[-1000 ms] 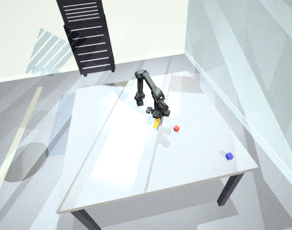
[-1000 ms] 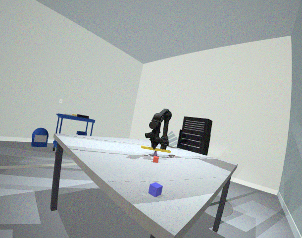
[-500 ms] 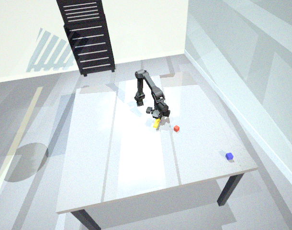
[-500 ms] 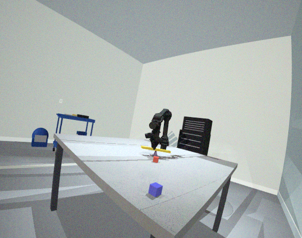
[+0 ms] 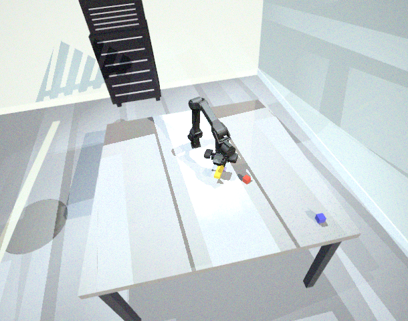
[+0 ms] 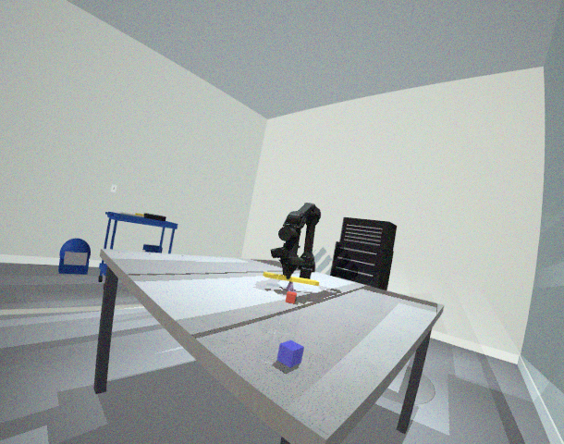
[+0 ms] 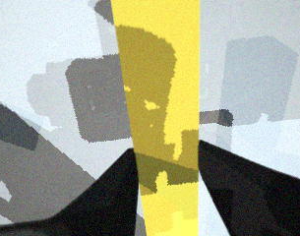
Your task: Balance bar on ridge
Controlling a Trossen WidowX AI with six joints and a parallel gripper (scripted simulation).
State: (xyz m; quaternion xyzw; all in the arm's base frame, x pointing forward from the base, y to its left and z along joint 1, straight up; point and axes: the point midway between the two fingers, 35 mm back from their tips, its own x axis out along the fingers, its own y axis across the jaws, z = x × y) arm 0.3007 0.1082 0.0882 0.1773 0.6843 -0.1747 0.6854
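Right now the yellow bar is 3 cm behind my gripper tip and 1 cm to the left of it. From my gripper tip the other things lie so: blue cube 44 cm ahead, 39 cm to the left, 4 cm below; red cube 12 cm to the left, 11 cm ahead, 4 cm below.
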